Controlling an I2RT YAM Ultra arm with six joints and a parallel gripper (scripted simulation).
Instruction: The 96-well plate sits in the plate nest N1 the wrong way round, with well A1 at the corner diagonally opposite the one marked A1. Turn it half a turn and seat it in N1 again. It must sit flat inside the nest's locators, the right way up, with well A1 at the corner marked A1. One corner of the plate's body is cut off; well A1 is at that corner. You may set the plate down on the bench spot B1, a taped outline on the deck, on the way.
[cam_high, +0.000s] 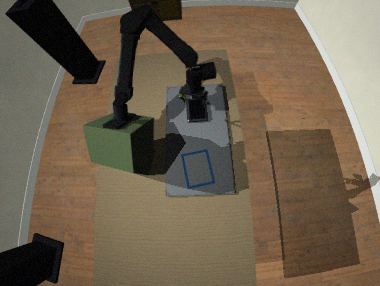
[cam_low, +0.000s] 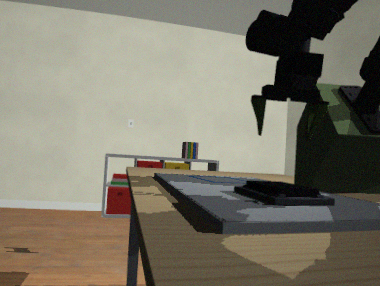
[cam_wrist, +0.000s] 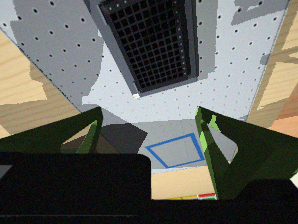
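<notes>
Right now my hand is 110 mm above the black 96-well plate, 20 mm to the right of it and 10 mm short of it. Round my hand: plate nest N1: 120 mm below, 20 mm to the left, 10 mm ahead.
</notes>
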